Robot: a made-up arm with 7 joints.
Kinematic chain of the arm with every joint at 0, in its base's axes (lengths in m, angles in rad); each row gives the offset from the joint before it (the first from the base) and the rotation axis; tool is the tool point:
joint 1: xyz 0 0.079 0 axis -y
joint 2: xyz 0 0.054 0 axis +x
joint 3: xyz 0 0 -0.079 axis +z
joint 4: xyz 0 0 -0.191 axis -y
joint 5: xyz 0 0 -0.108 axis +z
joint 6: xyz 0 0 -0.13 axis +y
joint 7: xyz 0 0 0 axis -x
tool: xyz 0 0 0
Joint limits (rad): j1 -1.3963..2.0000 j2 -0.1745..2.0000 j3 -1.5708..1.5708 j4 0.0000..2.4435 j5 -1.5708..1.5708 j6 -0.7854..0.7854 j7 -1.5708..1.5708
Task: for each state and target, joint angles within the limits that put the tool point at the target. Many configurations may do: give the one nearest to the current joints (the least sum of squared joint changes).
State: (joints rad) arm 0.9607 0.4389 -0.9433 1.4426 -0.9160 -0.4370 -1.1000
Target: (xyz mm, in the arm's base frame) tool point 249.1 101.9 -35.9
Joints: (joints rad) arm 0.8871 0.6740 -0.8872 2.1032 -0.9160 -0.4370 -1.1000
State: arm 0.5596 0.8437 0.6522 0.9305 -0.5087 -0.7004 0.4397
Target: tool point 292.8 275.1 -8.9
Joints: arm 0.6411 0.4604 0.1993 1.7550 -0.5087 -0.7004 0.4397
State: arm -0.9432 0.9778 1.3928 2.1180 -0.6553 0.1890 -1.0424
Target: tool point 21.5 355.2 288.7
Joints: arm -0.0743 1.7769 1.5708 1.5425 -0.6553 0.1890 -1.0424
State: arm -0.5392 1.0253 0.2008 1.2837 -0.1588 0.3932 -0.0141
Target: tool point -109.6 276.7 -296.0
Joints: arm -1.1936 0.7348 -0.1471 1.6430 -0.1588 0.3932 -0.0141
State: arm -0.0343 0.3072 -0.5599 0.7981 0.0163 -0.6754 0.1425
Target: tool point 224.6 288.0 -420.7
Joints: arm 0.3528 0.3922 -0.5184 0.3220 0.0163 -0.6754 0.1425
